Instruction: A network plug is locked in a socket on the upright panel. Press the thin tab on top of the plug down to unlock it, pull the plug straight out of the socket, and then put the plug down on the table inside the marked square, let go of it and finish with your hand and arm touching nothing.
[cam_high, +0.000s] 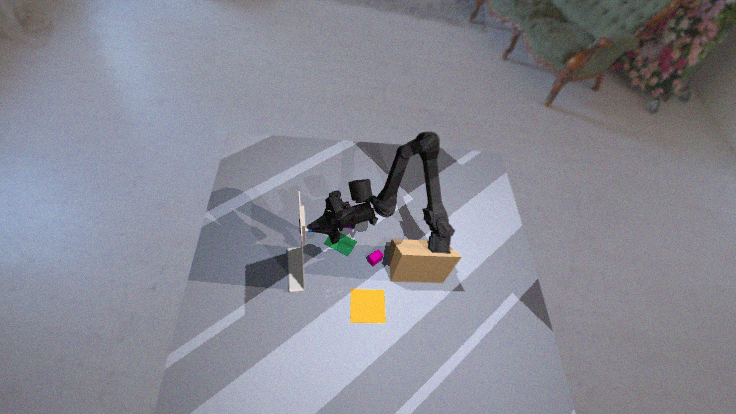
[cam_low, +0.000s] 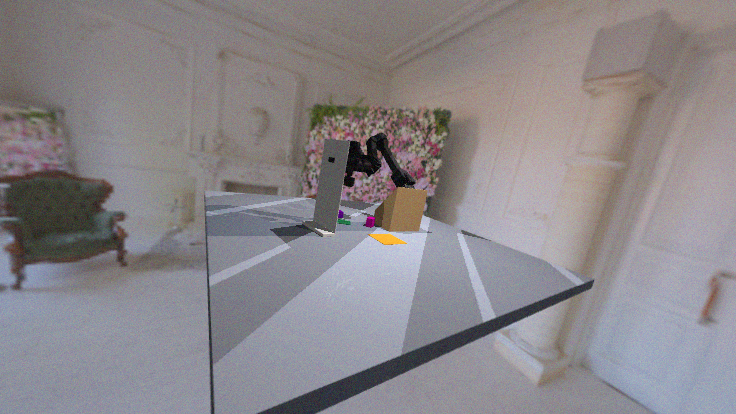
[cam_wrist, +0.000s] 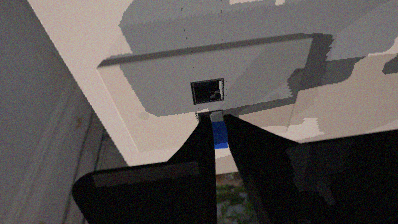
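Now: the orange marked square 28 cm below my gripper tip, 22 cm behind it and 13 cm to the left of it. From my gripper tip the other things lie so: upright panel (11 cm below, 3 cm ahead); blue network plug (right at my gripper tip).
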